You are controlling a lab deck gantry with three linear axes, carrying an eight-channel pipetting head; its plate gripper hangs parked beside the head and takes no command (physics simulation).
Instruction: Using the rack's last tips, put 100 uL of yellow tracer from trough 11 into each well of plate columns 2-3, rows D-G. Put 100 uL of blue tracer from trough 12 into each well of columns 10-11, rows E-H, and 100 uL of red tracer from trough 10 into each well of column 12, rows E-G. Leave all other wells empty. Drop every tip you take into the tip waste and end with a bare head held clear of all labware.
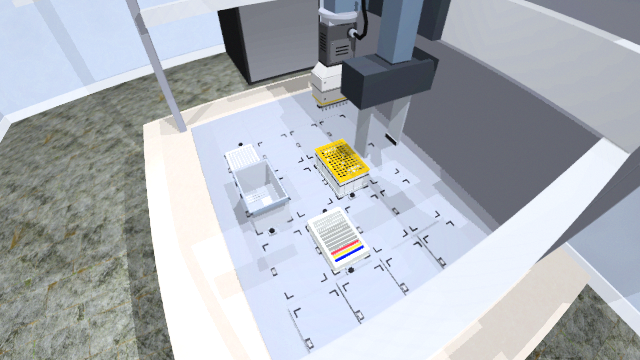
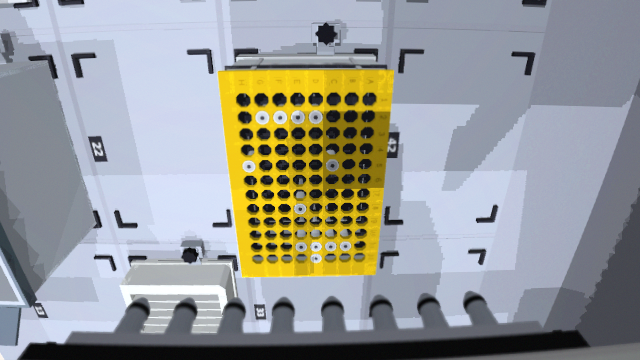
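The pipetting head (image 1: 331, 82) hangs behind the tip rack, raised above the deck. Its nozzles (image 1: 334, 106) (image 2: 307, 310) are bare. The yellow tip rack (image 1: 360, 170) (image 2: 238, 175) holds several white tips: D-G of row 2, C and H of row 5, E of row 8, B-E of row 11 and D of row 12. The trough block (image 1: 350, 260) (image 2: 175, 290) shows red (image 1: 345, 247), yellow (image 1: 347, 251) and blue (image 1: 349, 253) strips. The white well plate (image 1: 229, 159) is too small to read. My parked gripper (image 1: 377, 145) is open and empty, right of the rack.
A deep grey-blue waste bin (image 1: 270, 206) (image 2: 45, 150) stands left of the tip rack, directly in front of the well plate. A dark wall (image 1: 480, 130) borders the deck's right side. A pale frame beam (image 1: 450, 250) crosses the front right.
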